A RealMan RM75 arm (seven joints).
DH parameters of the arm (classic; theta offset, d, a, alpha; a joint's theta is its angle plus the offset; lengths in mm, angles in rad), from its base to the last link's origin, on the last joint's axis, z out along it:
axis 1: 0 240.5 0 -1.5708
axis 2: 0 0 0 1.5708
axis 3: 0 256 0 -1.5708
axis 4: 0 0 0 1.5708
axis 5: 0 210 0 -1.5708
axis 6: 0 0 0 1.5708
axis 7: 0 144 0 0
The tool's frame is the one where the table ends.
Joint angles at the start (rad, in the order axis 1, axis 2, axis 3, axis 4, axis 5, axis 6, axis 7):
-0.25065, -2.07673, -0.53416, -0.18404, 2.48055, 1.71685, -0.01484
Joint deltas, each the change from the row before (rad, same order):
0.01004, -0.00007, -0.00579, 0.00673, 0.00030, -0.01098, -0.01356
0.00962, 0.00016, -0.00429, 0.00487, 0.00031, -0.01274, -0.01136
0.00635, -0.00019, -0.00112, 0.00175, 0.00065, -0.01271, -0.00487
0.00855, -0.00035, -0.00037, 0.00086, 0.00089, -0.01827, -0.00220
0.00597, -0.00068, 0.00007, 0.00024, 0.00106, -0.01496, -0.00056
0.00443, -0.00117, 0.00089, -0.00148, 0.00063, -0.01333, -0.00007
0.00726, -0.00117, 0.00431, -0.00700, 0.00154, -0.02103, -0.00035
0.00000, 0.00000, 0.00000, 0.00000, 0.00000, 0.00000, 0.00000
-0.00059, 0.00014, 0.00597, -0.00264, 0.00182, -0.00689, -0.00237
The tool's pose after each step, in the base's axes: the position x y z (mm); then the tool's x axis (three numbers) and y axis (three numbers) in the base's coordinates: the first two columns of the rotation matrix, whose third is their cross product. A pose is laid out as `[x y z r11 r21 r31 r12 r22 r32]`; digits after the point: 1 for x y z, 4 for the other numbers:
[-287.2 224.3 -33.9 0.6559 -0.3710 0.6573 0.4584 -0.4961 -0.7374]
[-291.9 222.4 -34.2 0.6655 -0.3484 0.6601 0.4702 -0.4911 -0.7333]
[-294.9 221.2 -35.3 0.6738 -0.3312 0.6605 0.4763 -0.4886 -0.7310]
[-298.7 219.5 -37.0 0.6861 -0.3091 0.6586 0.4821 -0.4849 -0.7297]
[-301.3 218.2 -38.7 0.6953 -0.2922 0.6566 0.4856 -0.4826 -0.7289]
[-302.9 217.4 -40.6 0.7017 -0.2781 0.6559 0.4889 -0.4817 -0.7273]
[-304.5 215.8 -44.0 0.7085 -0.2567 0.6574 0.4947 -0.4837 -0.7220]
[-304.5 215.8 -44.0 0.7085 -0.2567 0.6574 0.4947 -0.4837 -0.7220]
[-304.1 215.7 -45.8 0.7088 -0.2498 0.6597 0.4943 -0.4914 -0.7171]

